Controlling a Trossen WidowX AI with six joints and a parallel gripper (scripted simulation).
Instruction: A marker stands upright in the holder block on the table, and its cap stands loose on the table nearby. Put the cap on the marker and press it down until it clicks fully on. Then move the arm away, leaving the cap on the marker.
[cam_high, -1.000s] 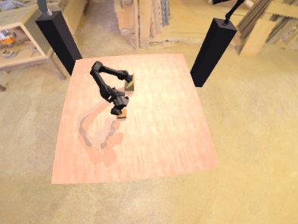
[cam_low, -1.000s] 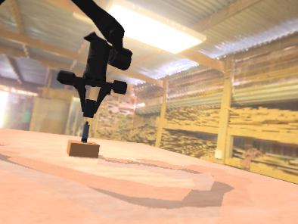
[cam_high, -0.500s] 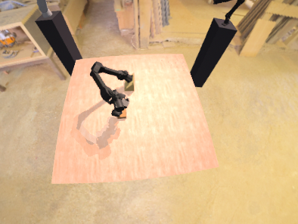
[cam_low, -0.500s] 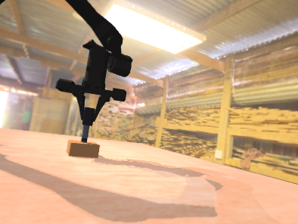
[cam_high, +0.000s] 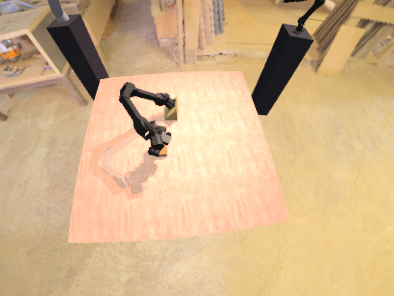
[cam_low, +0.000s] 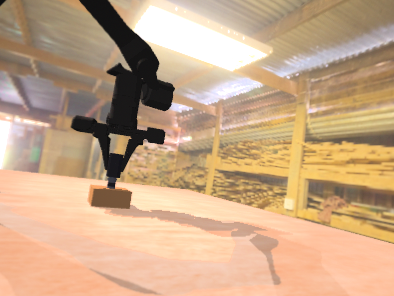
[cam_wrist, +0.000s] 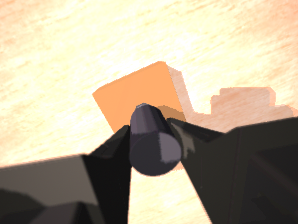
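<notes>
My gripper tip is 10 mm below the dark cylindrical cap. From my gripper tip the other things lie so: brown holder block: 50 mm below.
</notes>
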